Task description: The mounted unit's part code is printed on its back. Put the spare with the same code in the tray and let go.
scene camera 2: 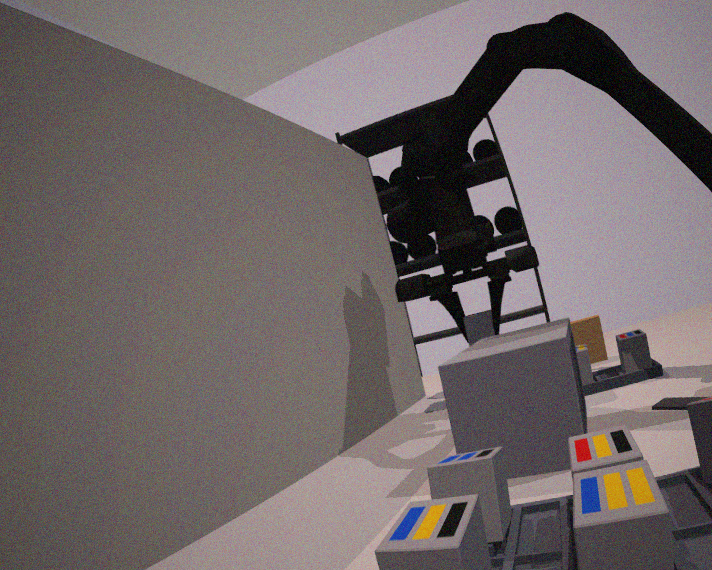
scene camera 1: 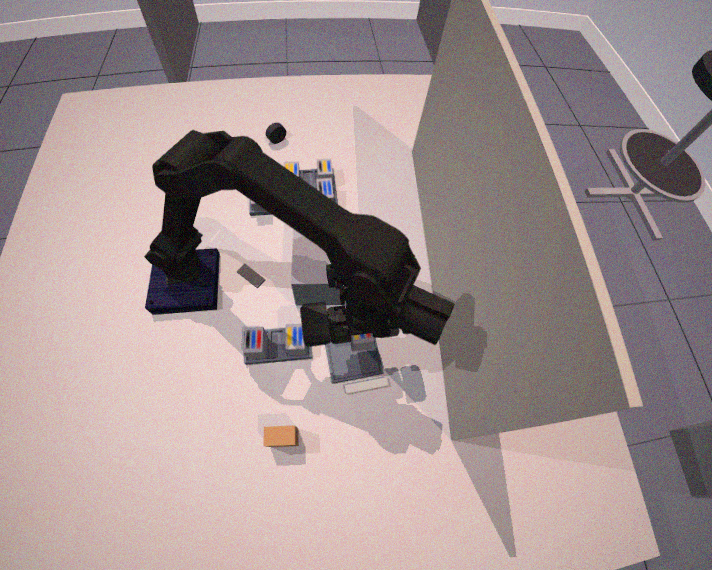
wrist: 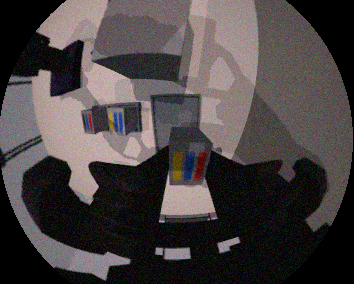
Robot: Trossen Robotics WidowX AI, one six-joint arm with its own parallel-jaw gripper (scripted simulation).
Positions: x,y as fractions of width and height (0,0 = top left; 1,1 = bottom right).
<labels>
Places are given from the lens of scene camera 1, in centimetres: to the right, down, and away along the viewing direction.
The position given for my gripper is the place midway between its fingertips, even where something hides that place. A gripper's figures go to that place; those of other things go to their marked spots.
my gripper (scene camera 1: 0.50,0.59): 1, 9, 64
rack (scene camera 1: 0.39,0.62): -15, 13, 70
grey tray (scene camera 1: 0.48,0.64): -2, 15, 70
</labels>
